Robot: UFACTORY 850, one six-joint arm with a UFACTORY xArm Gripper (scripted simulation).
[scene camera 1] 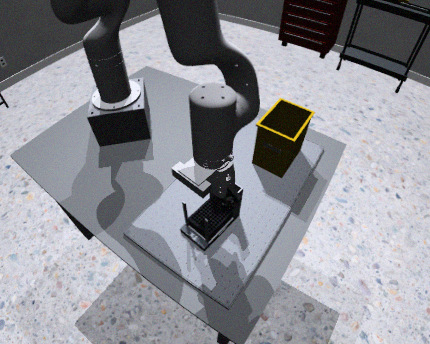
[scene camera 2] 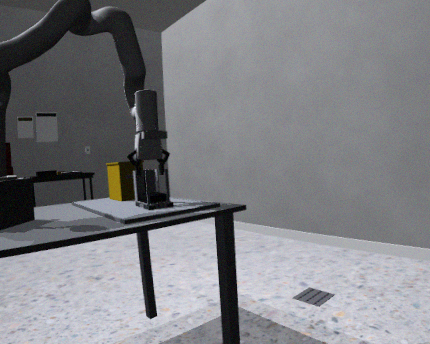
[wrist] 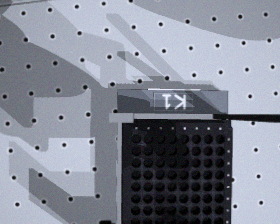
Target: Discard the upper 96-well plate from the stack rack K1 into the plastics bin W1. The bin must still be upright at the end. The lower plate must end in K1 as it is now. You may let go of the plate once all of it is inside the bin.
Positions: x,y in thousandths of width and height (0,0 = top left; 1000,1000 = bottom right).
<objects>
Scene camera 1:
my gripper: 494,580
black 96-well plate: 492,612
yellow-rimmed plastics bin: 641,438
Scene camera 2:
my gripper: 350,510
yellow-rimmed plastics bin: 280,507
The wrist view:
black 96-well plate: 662,627
</objects>
